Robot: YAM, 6 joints.
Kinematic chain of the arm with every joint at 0, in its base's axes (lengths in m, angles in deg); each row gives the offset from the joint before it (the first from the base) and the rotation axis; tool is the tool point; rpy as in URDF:
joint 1: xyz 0 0 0.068 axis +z
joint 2: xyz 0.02 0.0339 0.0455 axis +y
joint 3: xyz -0.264 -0.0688 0 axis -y
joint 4: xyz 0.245 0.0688 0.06 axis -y
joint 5: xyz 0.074 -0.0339 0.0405 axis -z
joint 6: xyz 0.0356 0 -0.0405 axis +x
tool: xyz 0 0 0 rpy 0 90 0
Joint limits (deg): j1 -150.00..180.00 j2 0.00..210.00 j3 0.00..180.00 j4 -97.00..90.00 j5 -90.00..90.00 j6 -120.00..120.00
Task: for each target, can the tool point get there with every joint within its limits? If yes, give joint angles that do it. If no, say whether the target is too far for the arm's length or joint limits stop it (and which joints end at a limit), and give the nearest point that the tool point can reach.
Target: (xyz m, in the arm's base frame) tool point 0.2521 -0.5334 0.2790
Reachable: yes | joints -63.46 148.52 149.52 -20.98 21.03 -64.52
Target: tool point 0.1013 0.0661 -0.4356
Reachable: no: joint limits stop it (at a limit: joint 2) | nearest point 0.1195 0.0780 -0.3645 | short by 0.074 m
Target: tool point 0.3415 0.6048 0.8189
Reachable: no: too far | nearest point 0.2225 0.3941 0.5658 | short by 0.350 m
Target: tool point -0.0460 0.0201 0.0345
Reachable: yes | joints 143.74 122.55 14.82 -44.71 -18.06 -19.94
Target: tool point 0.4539 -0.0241 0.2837
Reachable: yes | joints -4.90 113.57 74.69 58.28 -24.41 48.23
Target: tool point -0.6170 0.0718 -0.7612
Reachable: no: too far | nearest point -0.4081 0.0475 -0.3419 | short by 0.469 m
